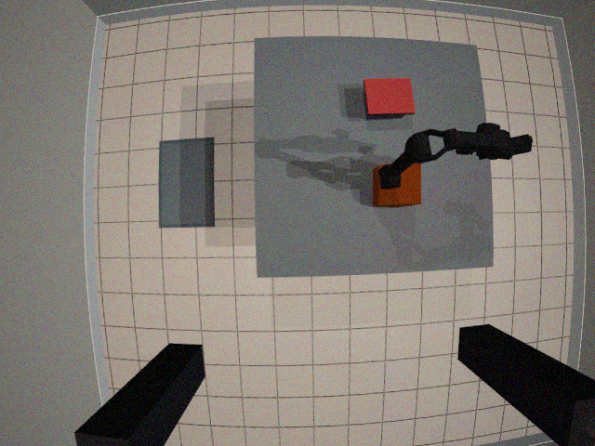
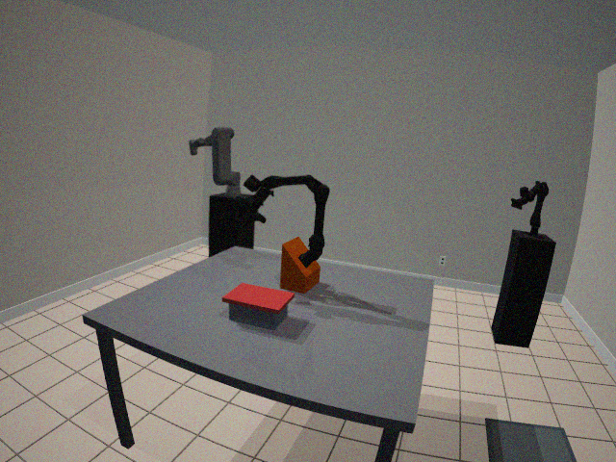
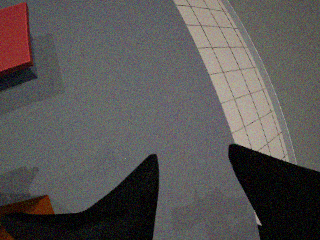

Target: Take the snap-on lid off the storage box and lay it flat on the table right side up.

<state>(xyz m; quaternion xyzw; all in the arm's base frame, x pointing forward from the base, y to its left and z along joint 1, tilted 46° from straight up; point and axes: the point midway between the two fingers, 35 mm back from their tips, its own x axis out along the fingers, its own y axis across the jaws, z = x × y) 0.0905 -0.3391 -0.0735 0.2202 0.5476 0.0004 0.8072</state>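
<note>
Right now my gripper tip is 32 cm short of the red lid, 27 cm to the right of it and 20 cm above it. The rest, counted from my gripper tip: grey-blue storage box (32 cm ahead, 27 cm to the left, 25 cm below).
</note>
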